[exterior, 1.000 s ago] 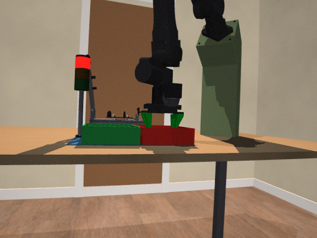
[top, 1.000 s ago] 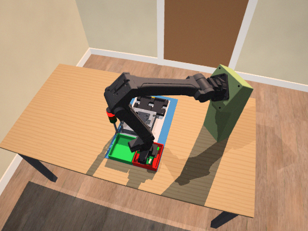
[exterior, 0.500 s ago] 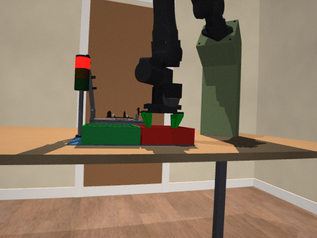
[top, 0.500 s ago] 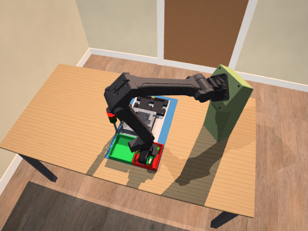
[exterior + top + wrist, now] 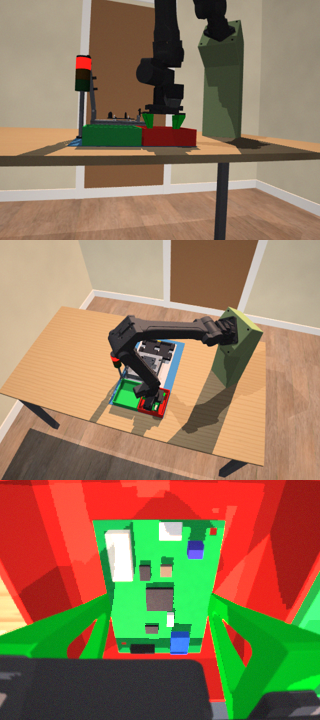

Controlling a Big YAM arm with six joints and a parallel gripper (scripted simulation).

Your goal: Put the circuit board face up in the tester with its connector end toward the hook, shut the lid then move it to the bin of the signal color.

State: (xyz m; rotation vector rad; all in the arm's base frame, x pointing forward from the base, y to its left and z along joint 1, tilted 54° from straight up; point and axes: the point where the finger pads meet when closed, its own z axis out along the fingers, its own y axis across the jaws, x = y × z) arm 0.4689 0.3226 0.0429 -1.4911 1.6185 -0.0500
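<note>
The red bin is 1 cm below my hand. Round my hand: green bin 15 cm ahead, 3 cm to the left, 1 cm below; then latch hook 13 cm to the right, 7 cm ahead, 7 cm above; then green circuit board right at my hand.
</note>
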